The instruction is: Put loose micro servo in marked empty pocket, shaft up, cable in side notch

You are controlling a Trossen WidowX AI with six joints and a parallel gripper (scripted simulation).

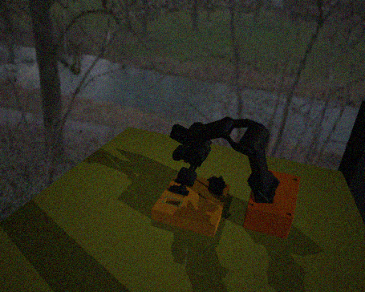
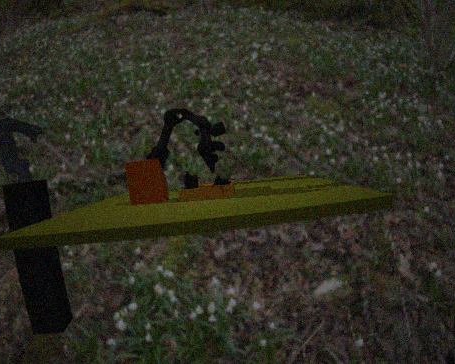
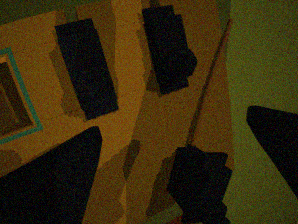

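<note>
Right now the orange deck is 6 cm behind my gripper tip, 4 cm to the left of it and 10 cm below it.
</note>
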